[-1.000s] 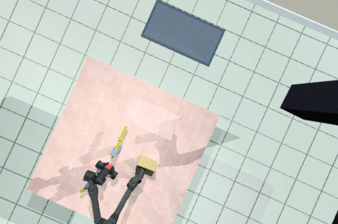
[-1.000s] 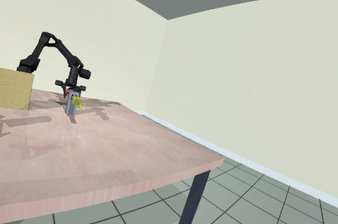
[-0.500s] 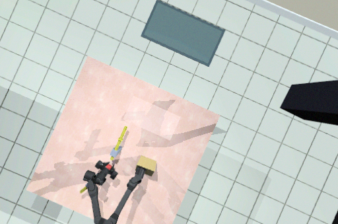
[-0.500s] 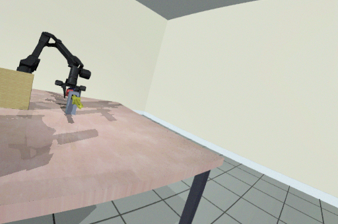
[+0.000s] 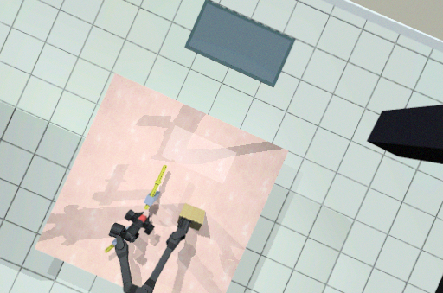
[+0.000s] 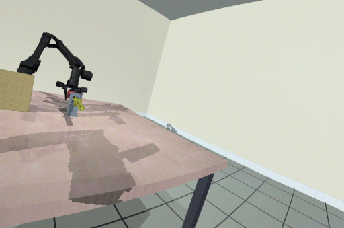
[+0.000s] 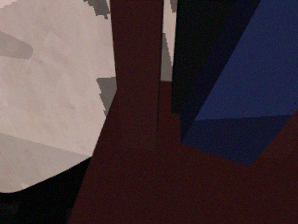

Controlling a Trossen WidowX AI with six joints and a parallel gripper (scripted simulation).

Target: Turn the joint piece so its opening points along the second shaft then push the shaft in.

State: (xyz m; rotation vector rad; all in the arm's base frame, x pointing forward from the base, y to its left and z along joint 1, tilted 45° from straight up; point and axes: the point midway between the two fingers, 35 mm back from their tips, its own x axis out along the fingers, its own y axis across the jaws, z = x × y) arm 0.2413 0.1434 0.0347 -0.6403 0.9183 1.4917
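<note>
My gripper tip is 4 cm below the red joint piece and 3 cm to the right of it.
</note>
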